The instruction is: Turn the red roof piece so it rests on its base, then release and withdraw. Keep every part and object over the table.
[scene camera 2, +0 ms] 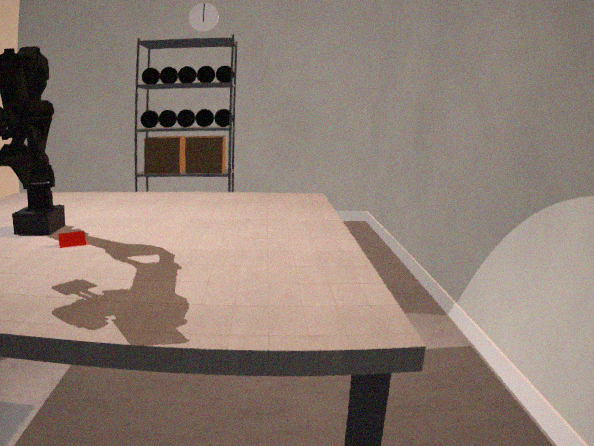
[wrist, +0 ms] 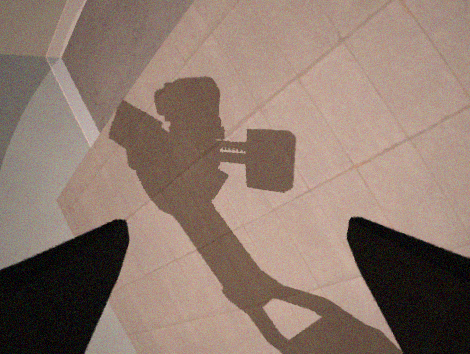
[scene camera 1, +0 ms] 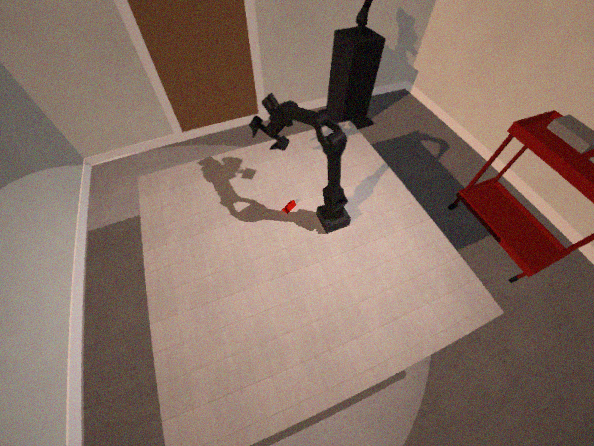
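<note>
The red roof piece [scene camera 1: 289, 206] [scene camera 2: 72, 239] is small and lies on the pale table [scene camera 1: 300, 325] [scene camera 2: 280, 280] close to the arm's base. In scene camera 2 it shows a flat, roughly rectangular red face. It is too small to tell which side it rests on. My gripper [scene camera 1: 265, 138] [wrist: 239, 229] is open and empty, high above the far part of the table and well away from the piece. In the wrist view the two black fingers stand wide apart, with table surface and the arm's shadow beyond them. The red piece does not show in the wrist view.
The arm's base [scene camera 1: 333, 219] [scene camera 2: 38, 221] stands right beside the red piece. A table edge and corner show at the left of the wrist view. Off the table stand a black cabinet [scene camera 1: 350, 75], a red cart [scene camera 1: 515, 225] and a shelf rack [scene camera 2: 187, 43].
</note>
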